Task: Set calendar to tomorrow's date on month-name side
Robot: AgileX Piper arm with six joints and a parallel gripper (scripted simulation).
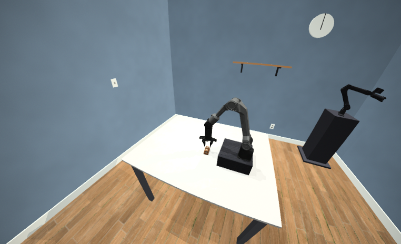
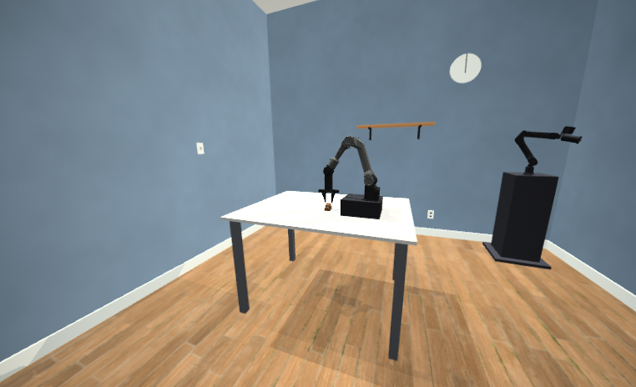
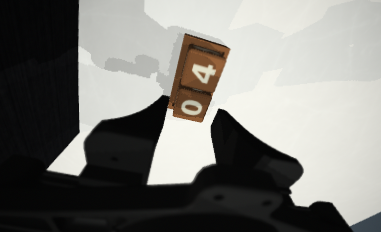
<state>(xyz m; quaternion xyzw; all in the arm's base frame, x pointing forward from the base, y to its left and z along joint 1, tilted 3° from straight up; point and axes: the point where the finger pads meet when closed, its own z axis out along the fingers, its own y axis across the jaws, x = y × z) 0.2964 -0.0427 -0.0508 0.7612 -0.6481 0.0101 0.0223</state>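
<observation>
My hand is 30 mm above the brown wooden cube.
</observation>
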